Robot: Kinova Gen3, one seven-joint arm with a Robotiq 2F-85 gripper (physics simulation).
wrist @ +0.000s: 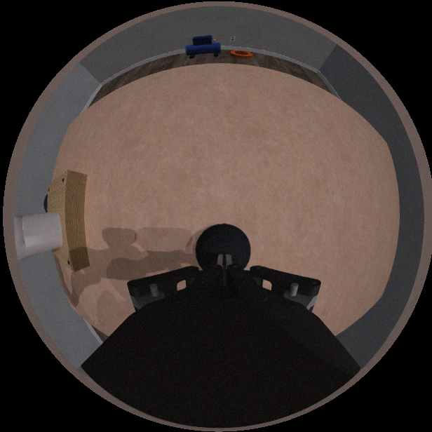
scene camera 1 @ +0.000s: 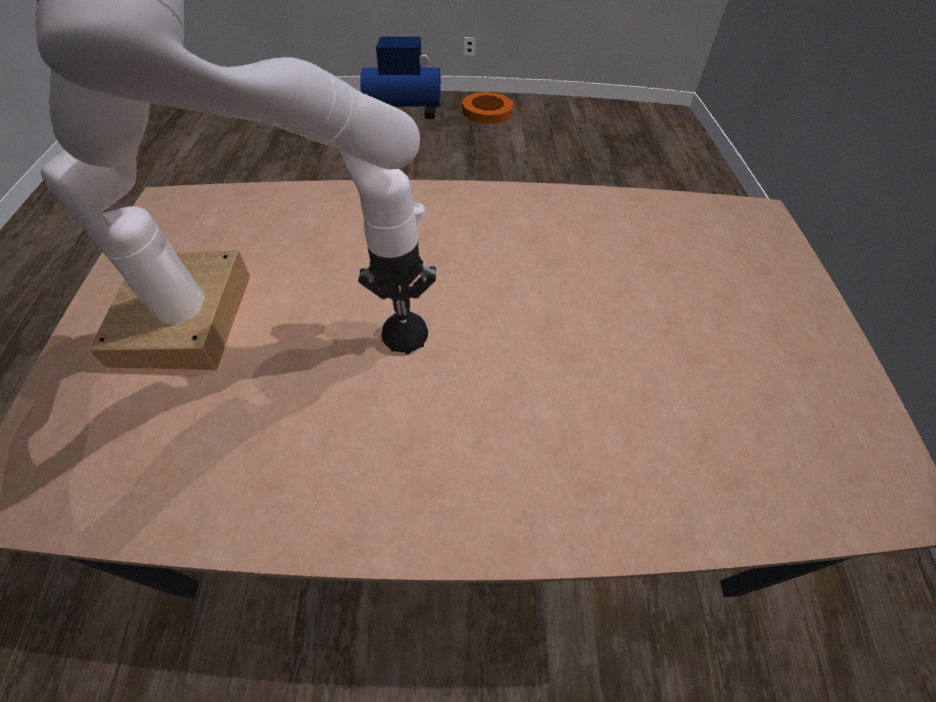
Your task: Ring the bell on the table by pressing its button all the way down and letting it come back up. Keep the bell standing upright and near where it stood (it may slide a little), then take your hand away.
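Seen in the pictures: gripper, between the fingertips: (scene camera 1: 402, 311); arm's base, origin of its link: (scene camera 1: 180, 304).
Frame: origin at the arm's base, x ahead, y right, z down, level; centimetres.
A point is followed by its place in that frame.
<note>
The bell (scene camera 1: 405, 334) @(x 42.1, y -4.3, z 3.0 cm) (wrist: 223, 241) is a black dome standing upright on the table (scene camera 1: 604, 392) @(x 77.9, y -2.2, z 6.8 cm) (wrist: 220, 150), a little left of the middle in the scene view. My gripper (scene camera 1: 402, 317) @(x 41.1, y -7.0, z 0.0 cm) (wrist: 224, 262) is shut and empty. It points straight down, with its fingertips at the top of the dome, where the button is. The fingertips hide most of the button, so I cannot tell how far down it is pressed. In the wrist view the fingertips overlap the lower part of the dome.
The arm's wooden base block (scene camera 1: 162, 355) @(x 0.8, y 9.7, z 2.4 cm) (wrist: 76, 220) stands on the table at the left. Beyond the far table edge, a blue tank-like machine (scene camera 1: 400, 86) (wrist: 203, 49) and an orange ring (scene camera 1: 487, 116) (wrist: 241, 56) are on the floor.
</note>
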